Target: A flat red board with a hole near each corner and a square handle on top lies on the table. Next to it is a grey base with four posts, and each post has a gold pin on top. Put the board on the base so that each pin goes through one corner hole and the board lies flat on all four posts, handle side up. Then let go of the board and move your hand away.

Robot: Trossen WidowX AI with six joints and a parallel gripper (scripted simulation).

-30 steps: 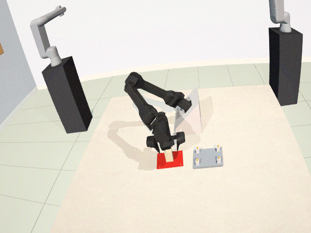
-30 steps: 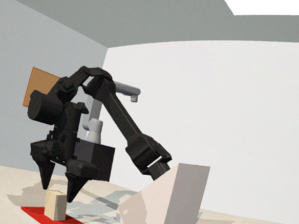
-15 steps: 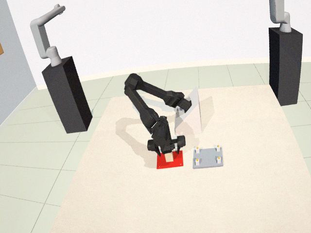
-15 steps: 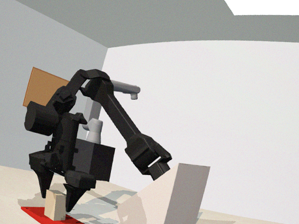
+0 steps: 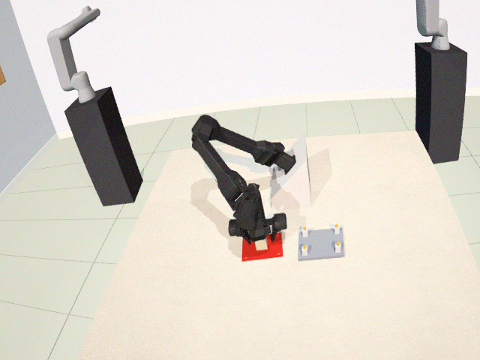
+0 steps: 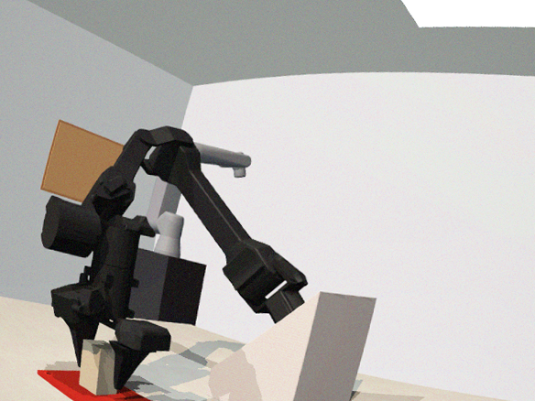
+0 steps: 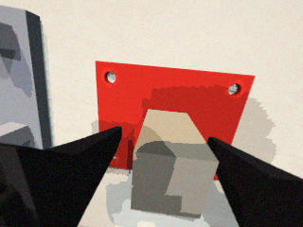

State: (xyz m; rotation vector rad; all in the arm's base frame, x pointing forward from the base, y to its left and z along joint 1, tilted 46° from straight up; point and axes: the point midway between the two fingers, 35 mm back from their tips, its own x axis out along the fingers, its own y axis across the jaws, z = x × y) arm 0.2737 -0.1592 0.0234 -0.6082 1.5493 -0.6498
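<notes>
Now: gripper tip 20 cm to the right of the grey base, 3 cm short of it and 2 cm above it. Also, from my gripper tip: red board: right at my gripper tip.
</notes>
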